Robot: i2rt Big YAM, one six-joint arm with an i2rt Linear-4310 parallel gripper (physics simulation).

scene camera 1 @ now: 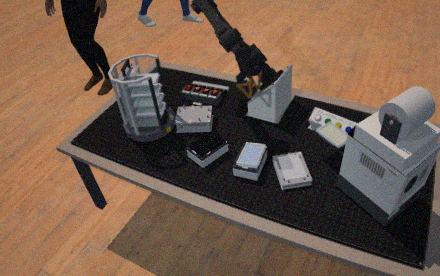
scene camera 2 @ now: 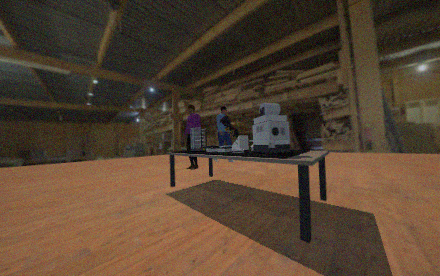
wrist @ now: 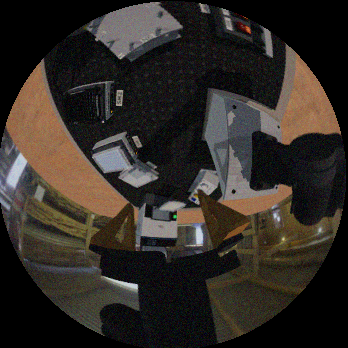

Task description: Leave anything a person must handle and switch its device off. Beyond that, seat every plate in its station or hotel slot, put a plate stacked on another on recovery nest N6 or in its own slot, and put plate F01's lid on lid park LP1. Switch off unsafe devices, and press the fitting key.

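Frame: origin at the arm's base, x left, y back, z up, level; metres.
Where they show: gripper, fingertip midpoint: (scene camera 1: 254,93) (scene camera 2: 230,134) (wrist: 162,199); arm's base at its link origin: (scene camera 1: 272,81) (scene camera 2: 240,139) (wrist: 263,161).
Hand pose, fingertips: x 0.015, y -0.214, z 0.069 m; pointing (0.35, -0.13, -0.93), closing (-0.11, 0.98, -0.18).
Things, the pixels of their top centre, and the offset from my fingertips. "*": a spot on its surface instead.
- switch box at a spot on its surface: (scene camera 1: 205,91) * dz -0.163, dx -0.341, dy +0.128 m
- Grey nest N6 at its top centre: (scene camera 1: 193,111) dz -0.138, dx -0.284, dy -0.062 m
- dark-topped station at a spot on its surface: (wrist: 90,102) * dz -0.145, dx -0.115, dy -0.161 m
- pale blue plate at its top centre: (wrist: 108,163) (scene camera 1: 251,152) dz -0.136, dx +0.079, dy -0.192 m
- white flat station at a spot on its surface: (scene camera 1: 292,170) * dz -0.180, dx +0.247, dy -0.174 m
- cream plate at its top centre: (scene camera 1: 334,132) (wrist: 171,207) dz -0.088, dx +0.350, dy +0.004 m
- key panel at its top centre: (scene camera 1: 335,117) (wrist: 202,197) dz -0.130, dx +0.317, dy +0.156 m
- round plate hotel at its top centre: (scene camera 1: 134,63) (scene camera 2: 198,127) dz +0.133, dx -0.481, dy -0.162 m
- large white machine at its top centre: (scene camera 1: 408,94) (wrist: 152,261) (scene camera 2: 268,103) dz +0.242, dx +0.584, dy -0.115 m
My gripper (scene camera 1: 250,89) (wrist: 162,199) is open and empty, over the table's back beside the white wedge. The switch box (scene camera 1: 205,91) (wrist: 242,27) has several red switches; the leftmost looks darker, others glow orange. Grey nest N6 (scene camera 1: 194,118) (wrist: 132,30) shows no plate on top. A dark-topped station (scene camera 1: 207,149) (wrist: 90,102) is in front of it. Another station bears a pale blue plate (scene camera 1: 251,154) (wrist: 114,158). A white flat station (scene camera 1: 292,170) (wrist: 139,176) lies to its right. A cream plate (scene camera 1: 332,135) (wrist: 172,205) lies by the key panel (scene camera 1: 319,119) (wrist: 204,183). Labels are unreadable in scene camera 1.
The round plate hotel (scene camera 1: 144,102) (scene camera 2: 198,139) stands at the left. The white wedge (scene camera 1: 280,97) (wrist: 220,145) stands at the back. The large white machine (scene camera 1: 377,165) (scene camera 2: 271,131) (wrist: 159,229) is at the right. Two people (scene camera 1: 82,35) (scene camera 2: 222,120) stand behind the table.
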